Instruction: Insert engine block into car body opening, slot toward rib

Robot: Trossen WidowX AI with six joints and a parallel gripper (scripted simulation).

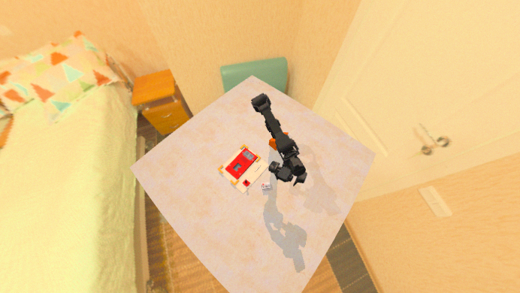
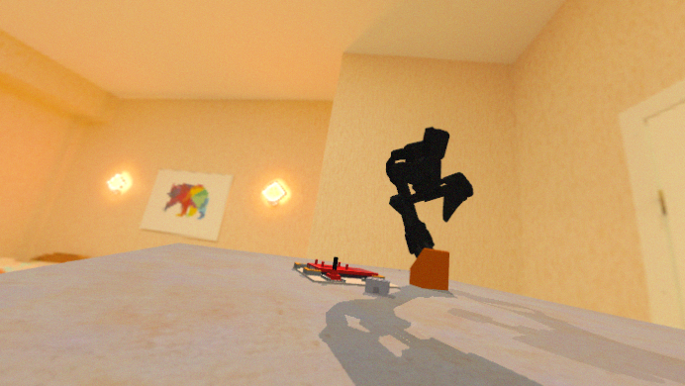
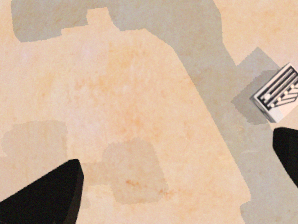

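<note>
Right now my gripper tip is 15 cm above the grey engine block, 7 cm to the left of it and 7 cm short of it.
</note>
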